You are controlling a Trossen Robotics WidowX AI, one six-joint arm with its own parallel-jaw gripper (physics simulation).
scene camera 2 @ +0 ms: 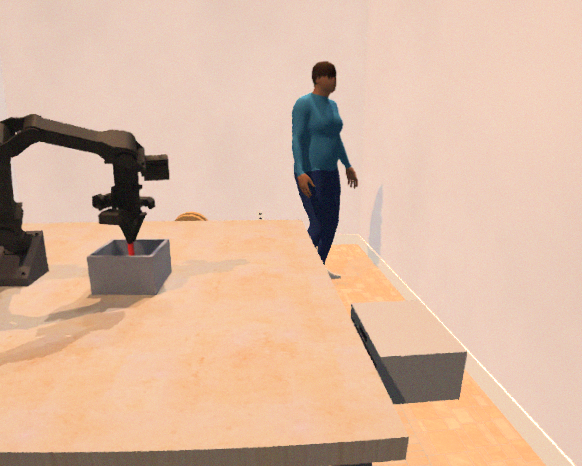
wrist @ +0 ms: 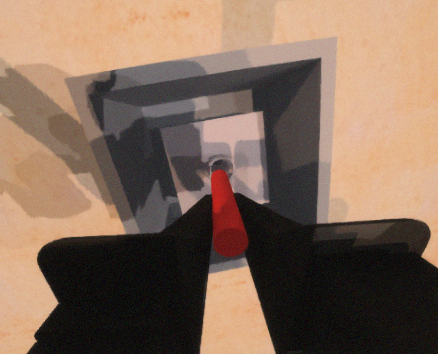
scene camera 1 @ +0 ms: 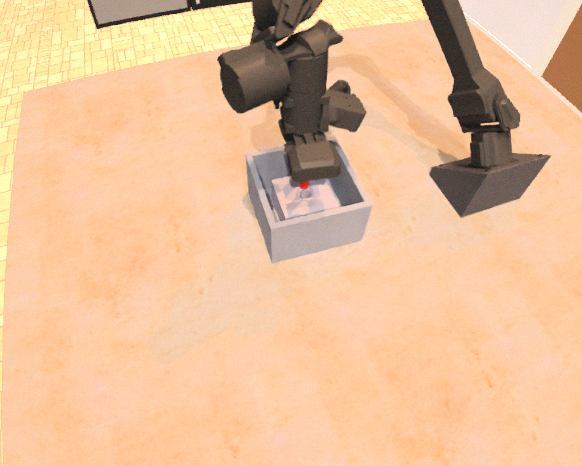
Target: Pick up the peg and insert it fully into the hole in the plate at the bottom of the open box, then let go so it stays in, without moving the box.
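Seen in the pictures: gripper, fingertip midpoint: [scene camera 2: 131, 242] [wrist: 222, 200]; arm's base at its link origin: [scene camera 2: 18, 244] [scene camera 1: 493, 164].
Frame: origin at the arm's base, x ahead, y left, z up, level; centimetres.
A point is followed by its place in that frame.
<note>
My gripper [scene camera 1: 311, 176] {x 33.6, y -6.5, z 2.1 cm} [scene camera 2: 131, 241] {x 33.6, y -6.5, z 2.1 cm} [wrist: 222, 200] {x 33.6, y -6.5, z 2.1 cm} is shut on the red peg [scene camera 1: 304, 185] {x 33.4, y -5.7, z -0.6 cm} [scene camera 2: 131, 249] {x 33.5, y -6.9, z 0.3 cm} [wrist: 229, 215] {x 32.5, y -6.4, z 5.6 cm} and points down over the open grey box [scene camera 1: 320, 237] {x 33.3, y 2.0, z -4.7 cm} [scene camera 2: 122, 275] {x 33.1, y -14.0, z -4.0 cm} [wrist: 326, 125] {x 30.4, y 1.6, z 0.7 cm}. The peg is roughly upright, its lower end below the fingertips and inside the box opening. The pale plate [scene camera 1: 327, 196] {x 29.7, y -4.4, z -3.3 cm} [wrist: 250, 125] {x 29.7, y -2.6, z -3.3 cm} lies at the box's bottom. Its round hole [scene camera 1: 306, 195] [wrist: 219, 164] is partly covered by the peg's lower end in the wrist view. In scene camera 1 the peg's end shows just behind the hole, apparently above the plate. The fingers hide the peg's upper part there.
The box's four walls surround the plate and peg. The arm's base [scene camera 1: 490, 187] {x 2.5, y 3.5, z -1.5 cm} [scene camera 2: 32, 260] {x 5.5, y -3.7, z -3.4 cm} stands on the table [scene camera 1: 250, 350] {x 48.6, y 14.5, z -9.0 cm} [scene camera 2: 225, 375] {x 60.4, y -48.0, z -9.1 cm} beside the box. A person [scene camera 2: 317, 135] stands beyond the table, and a grey block [scene camera 2: 425, 377] is on the floor beside it.
</note>
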